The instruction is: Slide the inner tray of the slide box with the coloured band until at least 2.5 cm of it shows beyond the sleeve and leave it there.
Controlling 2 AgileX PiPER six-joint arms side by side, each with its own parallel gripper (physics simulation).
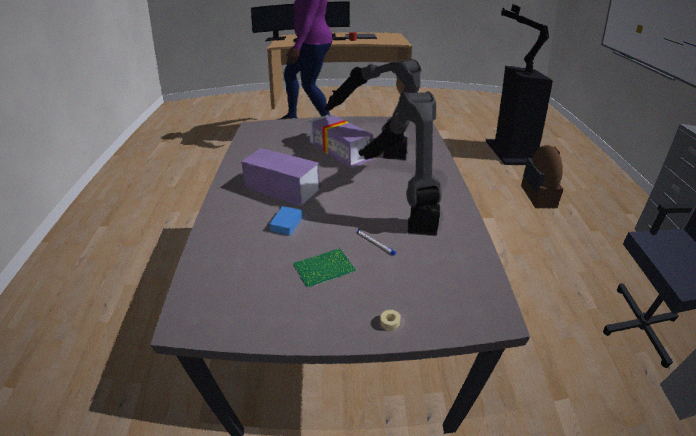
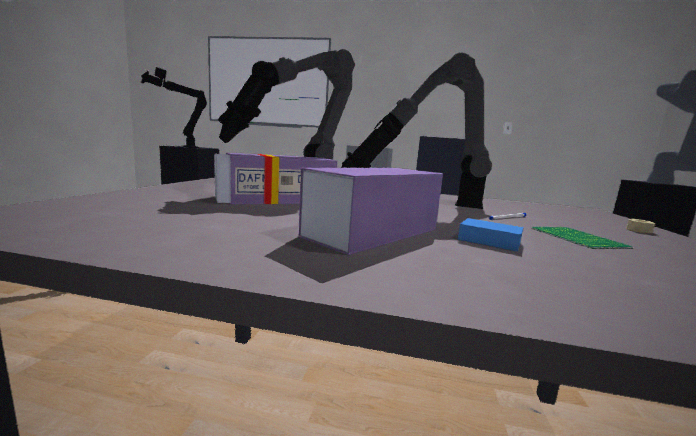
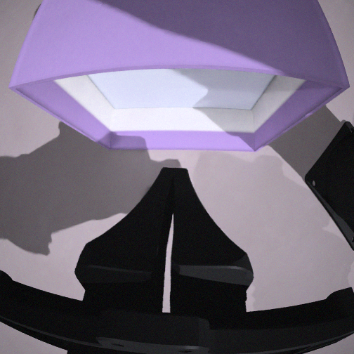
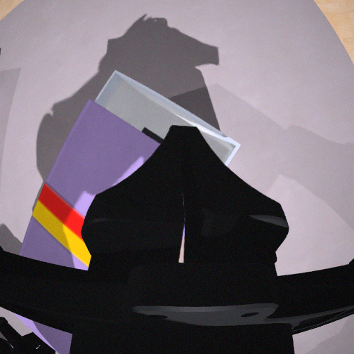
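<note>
The purple sleeve with the red-and-yellow band (image 1: 336, 143) (image 2: 248, 179) (image 3: 175, 40) (image 4: 95, 145) lies at the table's far end. Its pale inner tray (image 2: 222, 178) (image 4: 145, 105) sticks out at the end away from my left gripper. At the near end, the tray's end wall (image 3: 185, 90) sits recessed inside the sleeve. My left gripper (image 1: 361, 153) (image 3: 174, 182) is shut and empty, low in front of that opening. My right gripper (image 1: 328, 107) (image 2: 224, 140) (image 4: 182, 142) is shut and empty, above the tray's exposed end. Its fingers hide part of tray and sleeve.
A plain purple box (image 1: 277, 177) (image 2: 395, 205) lies nearby. A blue block (image 1: 285, 220) (image 2: 490, 234), green mat (image 1: 324, 267) (image 2: 582, 237), pen (image 1: 375, 242) (image 2: 507, 216) and tape ring (image 1: 390, 327) (image 2: 640, 226) lie farther along the table. A person (image 1: 313, 30) stands behind it.
</note>
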